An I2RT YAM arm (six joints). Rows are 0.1 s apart.
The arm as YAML. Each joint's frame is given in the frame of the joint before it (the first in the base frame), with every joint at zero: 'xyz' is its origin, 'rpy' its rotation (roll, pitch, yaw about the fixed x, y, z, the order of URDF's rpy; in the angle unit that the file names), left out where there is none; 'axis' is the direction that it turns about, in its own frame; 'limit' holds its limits. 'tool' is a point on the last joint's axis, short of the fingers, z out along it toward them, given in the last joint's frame.
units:
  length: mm
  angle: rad
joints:
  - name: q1
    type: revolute
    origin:
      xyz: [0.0, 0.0, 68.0]
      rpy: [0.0, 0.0, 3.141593]
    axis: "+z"
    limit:
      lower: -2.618
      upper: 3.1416
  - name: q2
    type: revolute
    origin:
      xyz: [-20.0, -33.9, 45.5]
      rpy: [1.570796, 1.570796, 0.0]
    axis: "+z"
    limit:
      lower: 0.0
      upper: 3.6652
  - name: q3
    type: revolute
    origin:
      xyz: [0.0, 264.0, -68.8]
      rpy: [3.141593, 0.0, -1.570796]
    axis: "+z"
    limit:
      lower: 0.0
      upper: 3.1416
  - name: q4
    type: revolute
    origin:
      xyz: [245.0, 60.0, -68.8]
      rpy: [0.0, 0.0, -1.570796]
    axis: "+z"
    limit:
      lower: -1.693
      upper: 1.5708
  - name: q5
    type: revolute
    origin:
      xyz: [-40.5, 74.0, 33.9]
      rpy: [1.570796, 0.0, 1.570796]
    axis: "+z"
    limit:
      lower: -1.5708
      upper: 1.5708
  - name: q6
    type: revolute
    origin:
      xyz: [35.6, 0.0, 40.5]
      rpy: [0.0, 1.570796, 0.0]
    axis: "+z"
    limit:
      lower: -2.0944
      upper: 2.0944
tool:
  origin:
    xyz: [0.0, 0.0, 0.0]
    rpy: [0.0, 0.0, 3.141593]
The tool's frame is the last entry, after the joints.
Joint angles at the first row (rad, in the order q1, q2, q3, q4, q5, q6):
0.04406 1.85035 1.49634 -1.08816 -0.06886 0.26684
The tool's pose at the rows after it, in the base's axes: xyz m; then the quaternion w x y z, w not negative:
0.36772 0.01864 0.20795 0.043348 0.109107 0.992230 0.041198
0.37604 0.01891 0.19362 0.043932 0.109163 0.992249 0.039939
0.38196 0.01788 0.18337 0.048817 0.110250 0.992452 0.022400
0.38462 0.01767 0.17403 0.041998 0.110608 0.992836 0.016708
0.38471 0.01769 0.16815 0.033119 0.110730 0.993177 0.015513
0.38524 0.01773 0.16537 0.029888 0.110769 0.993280 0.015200
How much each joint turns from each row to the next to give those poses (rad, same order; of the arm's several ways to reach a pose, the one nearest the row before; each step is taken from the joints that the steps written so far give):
0.00001 0.06521 -0.00042 0.03550 0.00077 -0.00037
-0.00001 0.04198 0.00002 0.04271 0.00267 -0.00001
0.00000 0.02938 0.00000 0.03358 0.03624 0.00038
0.00000 0.02517 -0.00115 0.01106 0.00915 0.00000
0.00000 0.01374 -0.00342 -0.00076 -0.00038 0.00001
0.00001 0.00763 0.00000 0.00114 -0.00038 0.00000

